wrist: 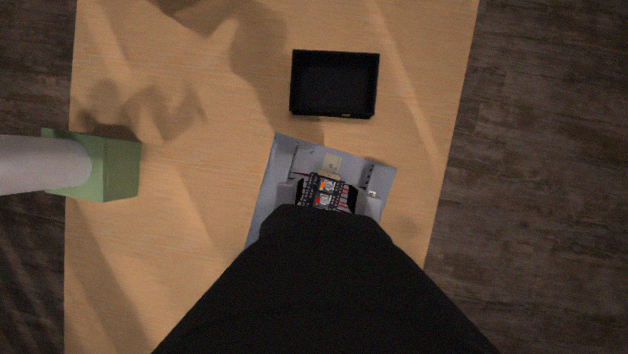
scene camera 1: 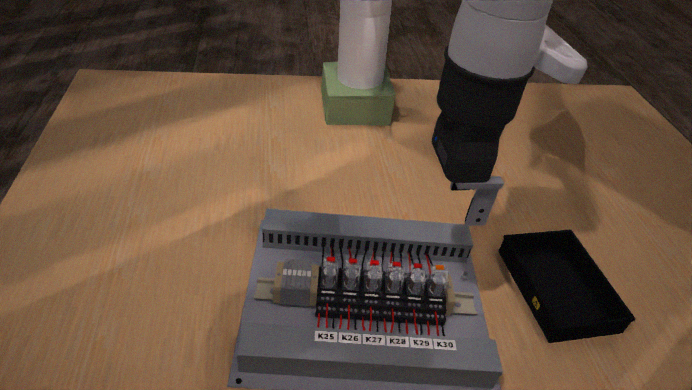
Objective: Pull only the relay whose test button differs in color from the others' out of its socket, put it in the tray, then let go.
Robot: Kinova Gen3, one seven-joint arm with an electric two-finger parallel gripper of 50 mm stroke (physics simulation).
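Places are measured from the arm's base along level axes (x ahead, y left, z up), in centimetres.
Pixels of known places: gripper, fingertip midpoint: (wrist: 325, 191) (scene camera 1: 466, 205); arm's base, link origin: (wrist: 70, 162) (scene camera 1: 360, 76).
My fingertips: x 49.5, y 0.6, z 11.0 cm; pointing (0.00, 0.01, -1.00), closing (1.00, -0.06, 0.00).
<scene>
Ahead of a thing's pixels: the offset from my fingertips to its middle.
Six clear relays stand in a row of black sockets on the grey panel (scene camera 1: 370, 365) (wrist: 264, 192). The relay at K30 @[dx +0.6, dy -0.8, dz -13.2 cm] (scene camera 1: 438, 284) (wrist: 328, 185) has an orange test button and sits in its socket at the right end in the scene view. The neighbouring relay at K29 @[dx +0.0, dy -3.6, dz -13.2 cm] (scene camera 1: 416, 283) (wrist: 325, 200) has a red button, as do the others. The black tray @[dx +0.3, dy +18.6, dz -16.2 cm] (scene camera 1: 590, 330) (wrist: 292, 82) lies right of the panel in the scene view. My gripper (scene camera 1: 478, 215) (wrist: 325, 191) is open and empty, above the panel. In the wrist view its fingertips flank the K30 end of the row; its body hides the remaining relays.
A grey slotted wire duct @[dx -10.8, dy -7.3, dz -15.6 cm] (scene camera 1: 367, 227) runs along the panel's back edge. A terminal block @[dx -3.1, dy -18.3, dz -15.1 cm] (scene camera 1: 296, 290) stands left of the relays on the rail. Red and black wires run from the sockets. A green block (scene camera 1: 358, 110) (wrist: 121, 170) with a white column (scene camera 1: 363, 45) (wrist: 40, 164) stands farther back.
</scene>
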